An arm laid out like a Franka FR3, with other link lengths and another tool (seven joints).
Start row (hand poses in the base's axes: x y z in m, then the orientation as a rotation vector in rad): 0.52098 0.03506 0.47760 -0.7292 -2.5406 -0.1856
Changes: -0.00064 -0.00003 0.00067 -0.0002 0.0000 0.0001; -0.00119 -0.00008 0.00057 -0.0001 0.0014 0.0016; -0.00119 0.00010 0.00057 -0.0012 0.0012 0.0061; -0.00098 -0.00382 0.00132 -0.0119 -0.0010 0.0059; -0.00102 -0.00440 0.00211 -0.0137 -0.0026 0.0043; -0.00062 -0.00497 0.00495 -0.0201 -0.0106 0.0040; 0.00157 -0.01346 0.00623 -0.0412 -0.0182 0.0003; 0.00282 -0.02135 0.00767 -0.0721 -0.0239 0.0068; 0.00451 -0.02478 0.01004 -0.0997 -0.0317 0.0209; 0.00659 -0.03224 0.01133 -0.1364 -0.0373 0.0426; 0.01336 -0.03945 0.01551 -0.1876 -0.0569 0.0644; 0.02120 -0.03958 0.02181 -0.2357 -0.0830 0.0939; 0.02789 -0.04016 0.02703 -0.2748 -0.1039 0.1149; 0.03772 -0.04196 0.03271 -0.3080 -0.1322 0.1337; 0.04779 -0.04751 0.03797 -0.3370 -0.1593 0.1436; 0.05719 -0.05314 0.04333 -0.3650 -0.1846 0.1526; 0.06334 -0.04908 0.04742 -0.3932 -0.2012 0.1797; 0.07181 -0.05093 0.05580 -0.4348 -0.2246 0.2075; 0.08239 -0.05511 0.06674 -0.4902 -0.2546 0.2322; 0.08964 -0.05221 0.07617 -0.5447 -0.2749 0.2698; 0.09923 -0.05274 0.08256 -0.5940 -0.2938 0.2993
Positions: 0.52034 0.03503 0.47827 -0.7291 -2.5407 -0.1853; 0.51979 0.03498 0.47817 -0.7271 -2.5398 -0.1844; 0.51979 0.03516 0.47817 -0.7217 -2.5417 -0.1816; 0.52000 0.03124 0.47892 -0.7263 -2.5466 -0.1690; 0.51996 0.03066 0.47971 -0.7291 -2.5481 -0.1680; 0.52036 0.03009 0.48255 -0.7326 -2.5572 -0.1632; 0.52255 0.02160 0.48383 -0.7461 -2.5687 -0.1408; 0.52380 0.01371 0.48527 -0.7499 -2.5837 -0.1014; 0.52549 0.01028 0.48764 -0.7425 -2.6019 -0.0643; 0.52757 0.00282 0.48893 -0.7282 -2.6217 -0.0116; 0.53434 -0.00439 0.49311 -0.7197 -2.6569 0.0554; 0.54218 -0.00452 0.49941 -0.6995 -2.6987 0.1199; 0.54887 -0.00510 0.50463 -0.6864 -2.7306 0.1722; 0.55870 -0.00690 0.51031 -0.6741 -2.7676 0.2143; 0.56877 -0.01245 0.51557 -0.6720 -2.8003 0.2486; 0.57817 -0.01808 0.52093 -0.6705 -2.8304 0.2824; 0.58432 -0.01402 0.52502 -0.6430 -2.8557 0.3260; 0.59279 -0.01587 0.53340 -0.6186 -2.8879 0.3873; 0.60337 -0.02005 0.54434 -0.6024 -2.9253 0.4664; 0.61062 -0.01715 0.55377 -0.5660 -2.9530 0.5527; 0.62021 -0.01768 0.56016 -0.5386 -2.9756 0.6302
